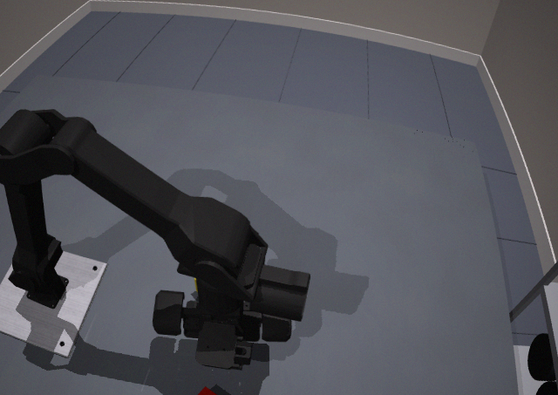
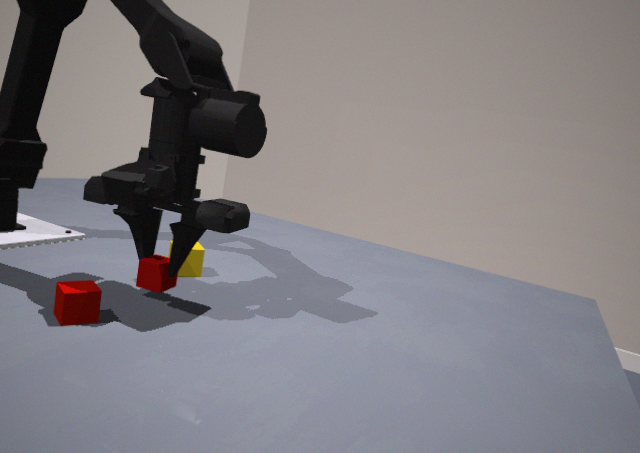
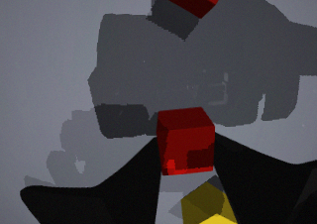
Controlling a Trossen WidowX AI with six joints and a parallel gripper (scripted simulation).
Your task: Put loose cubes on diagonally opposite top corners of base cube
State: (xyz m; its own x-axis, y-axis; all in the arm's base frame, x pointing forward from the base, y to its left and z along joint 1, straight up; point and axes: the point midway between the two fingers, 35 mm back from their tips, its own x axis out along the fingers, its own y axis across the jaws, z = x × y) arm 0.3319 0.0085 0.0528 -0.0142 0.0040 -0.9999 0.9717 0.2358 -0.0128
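Right now the yellow base cube is 50 mm behind my gripper tip, 90 mm to the left of it and 10 mm below it.
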